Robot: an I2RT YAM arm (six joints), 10 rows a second.
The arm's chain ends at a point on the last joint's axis. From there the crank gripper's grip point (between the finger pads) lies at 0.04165 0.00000 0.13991 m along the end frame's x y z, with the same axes.
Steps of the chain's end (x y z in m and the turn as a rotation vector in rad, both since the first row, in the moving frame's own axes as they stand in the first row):
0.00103, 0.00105, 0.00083, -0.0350, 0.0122, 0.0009
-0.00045, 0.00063, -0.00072, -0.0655, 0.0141, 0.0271
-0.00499, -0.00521, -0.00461, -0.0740, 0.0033, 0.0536
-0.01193, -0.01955, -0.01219, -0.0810, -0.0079, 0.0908
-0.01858, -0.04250, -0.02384, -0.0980, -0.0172, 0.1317
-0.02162, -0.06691, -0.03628, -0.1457, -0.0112, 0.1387
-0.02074, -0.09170, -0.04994, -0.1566, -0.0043, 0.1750
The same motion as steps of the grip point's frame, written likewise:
0.00273, 0.00598, 0.00023, -0.0350, 0.0122, 0.0009
0.00138, 0.01092, -0.00166, -0.0655, 0.0141, 0.0271
-0.00487, 0.00737, -0.00521, -0.0740, 0.0033, 0.0536
-0.01372, -0.00451, -0.01248, -0.0810, -0.0079, 0.0908
-0.02224, -0.02351, -0.02409, -0.0980, -0.0172, 0.1317
-0.02499, -0.04100, -0.03772, -0.1457, -0.0112, 0.1387
-0.02388, -0.06281, -0.05204, -0.1566, -0.0043, 0.1750

